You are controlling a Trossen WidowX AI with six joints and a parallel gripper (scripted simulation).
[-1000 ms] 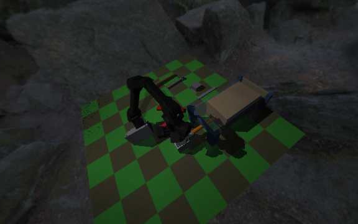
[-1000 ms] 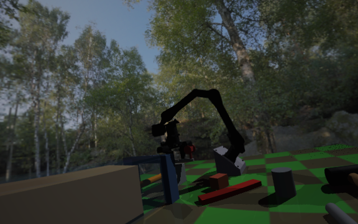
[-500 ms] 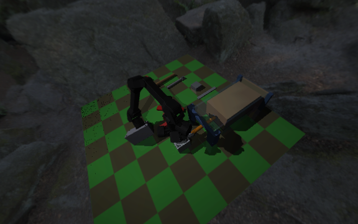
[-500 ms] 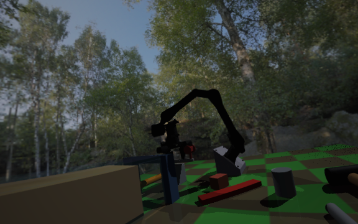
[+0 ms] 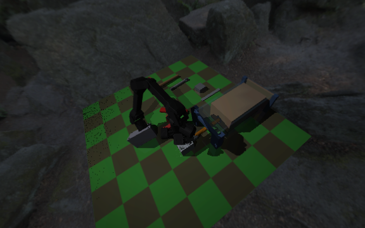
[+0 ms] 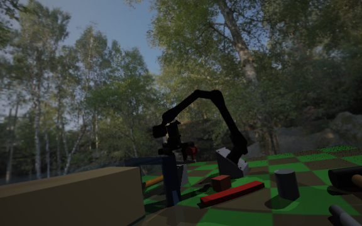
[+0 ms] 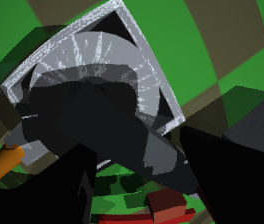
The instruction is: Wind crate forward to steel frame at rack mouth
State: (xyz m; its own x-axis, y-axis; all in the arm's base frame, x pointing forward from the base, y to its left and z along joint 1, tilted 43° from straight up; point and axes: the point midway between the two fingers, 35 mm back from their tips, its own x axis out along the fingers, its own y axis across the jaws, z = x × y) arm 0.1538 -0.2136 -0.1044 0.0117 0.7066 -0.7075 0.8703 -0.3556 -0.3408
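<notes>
Right now my gripper tip is 3 cm to the right of the winch handle, 2 cm below it and 1 cm past it. From my gripper tip the other things lie so: winch 6 cm below, 4 cm to the right, 1 cm behind; blue steel frame 17 cm ahead, 4 cm to the right, 1 cm above; red grip 7 cm to the left, 5 cm above, 2 cm behind.
</notes>
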